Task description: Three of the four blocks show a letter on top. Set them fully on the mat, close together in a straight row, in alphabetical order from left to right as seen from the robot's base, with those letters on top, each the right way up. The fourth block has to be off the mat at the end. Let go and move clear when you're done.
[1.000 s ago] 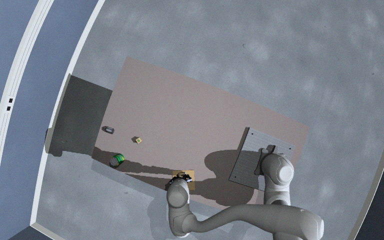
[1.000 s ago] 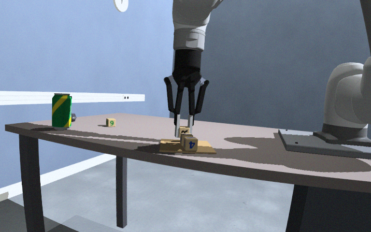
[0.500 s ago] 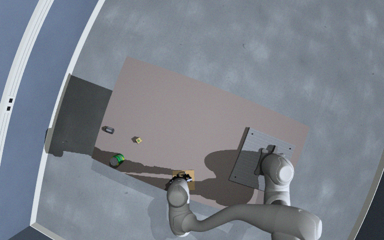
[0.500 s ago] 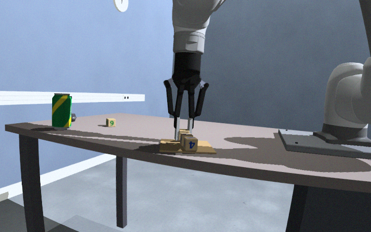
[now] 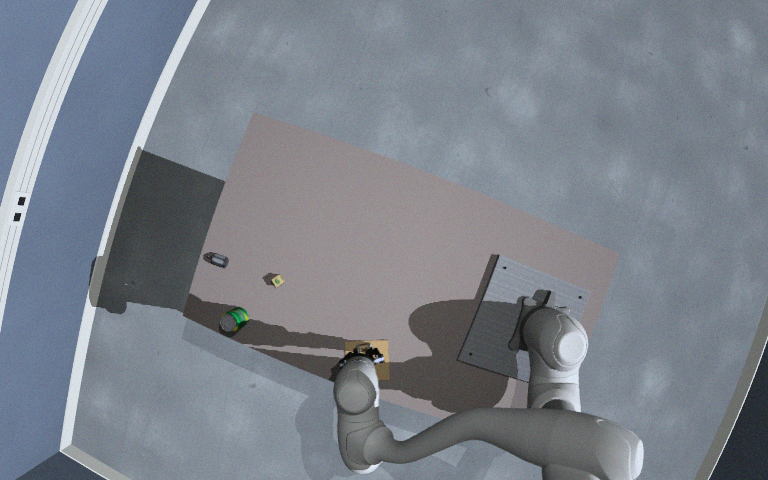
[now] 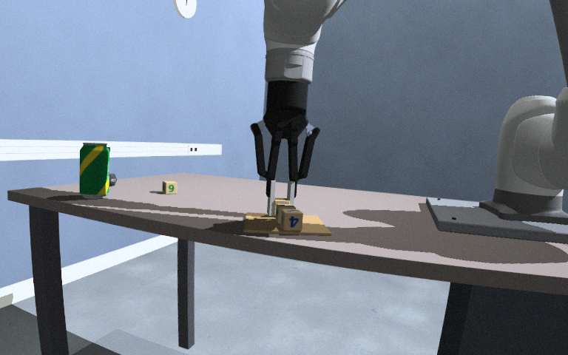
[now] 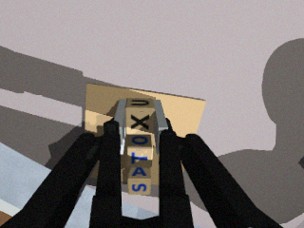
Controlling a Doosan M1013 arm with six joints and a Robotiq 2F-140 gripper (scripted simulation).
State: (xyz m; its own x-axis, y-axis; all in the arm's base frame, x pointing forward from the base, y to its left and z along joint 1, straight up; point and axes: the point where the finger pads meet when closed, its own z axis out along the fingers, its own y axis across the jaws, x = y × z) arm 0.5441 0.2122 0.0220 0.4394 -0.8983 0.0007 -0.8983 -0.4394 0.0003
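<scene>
The wooden block lies 4 cm to the left of my hand, 2 cm below it and 2 cm behind it. The rest, counted from my hand: yellow can 43 cm ahead, 3 cm to the left, 2 cm above; tan mat 4 cm to the left, 4 cm below, 2 cm behind; small dark object 56 cm ahead, 13 cm to the right, 2 cm below.
</scene>
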